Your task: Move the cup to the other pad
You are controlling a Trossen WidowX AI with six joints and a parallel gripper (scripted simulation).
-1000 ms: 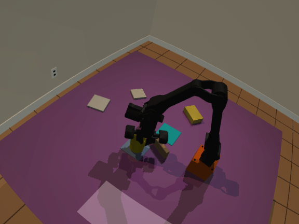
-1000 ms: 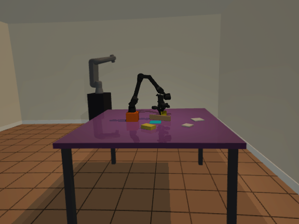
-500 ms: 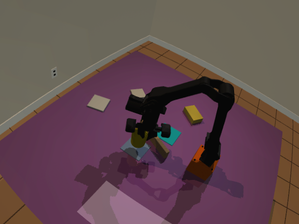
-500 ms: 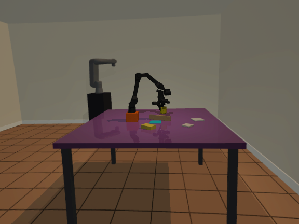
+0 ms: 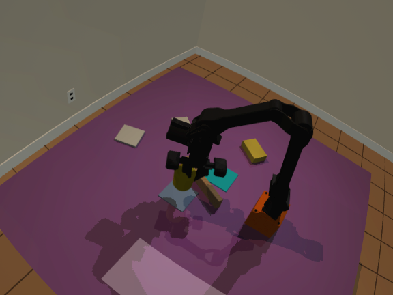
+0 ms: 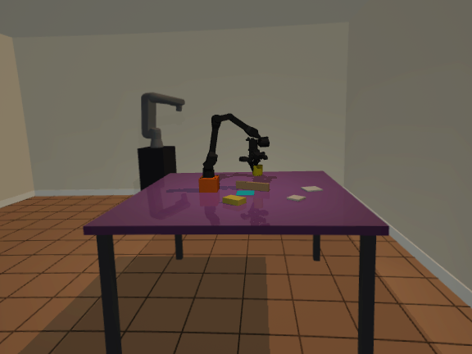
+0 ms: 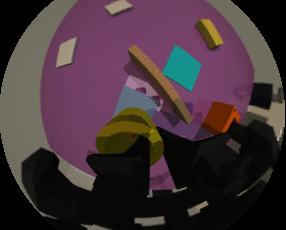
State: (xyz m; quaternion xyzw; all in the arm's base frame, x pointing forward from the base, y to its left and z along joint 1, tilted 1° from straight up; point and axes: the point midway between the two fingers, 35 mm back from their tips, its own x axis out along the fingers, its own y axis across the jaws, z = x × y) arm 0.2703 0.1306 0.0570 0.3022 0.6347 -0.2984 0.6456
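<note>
Right now my gripper tip is 80 mm to the left of the wooden bar and 90 mm above it. From my gripper tip the other things lie so: grey-blue pad: 30 mm ahead, 20 mm to the left, 110 mm below; then yellow cup: 20 mm ahead, 20 mm to the left.
</note>
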